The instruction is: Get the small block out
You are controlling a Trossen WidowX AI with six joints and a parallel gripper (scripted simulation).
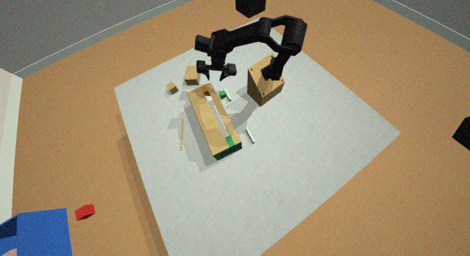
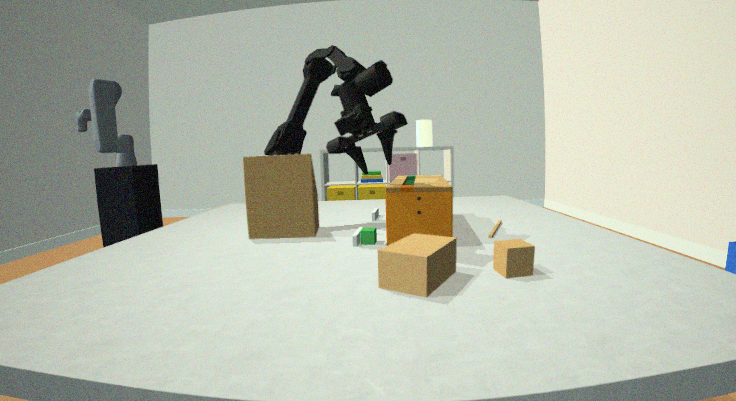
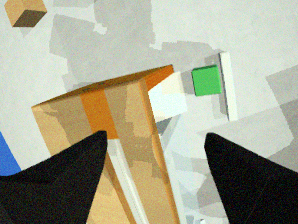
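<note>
My gripper tip is now 3 cm past the green block and 15 cm above it. From my gripper tip the other things lie so: thin stick 31 cm ahead, 7 cm to the left, 16 cm below.
</note>
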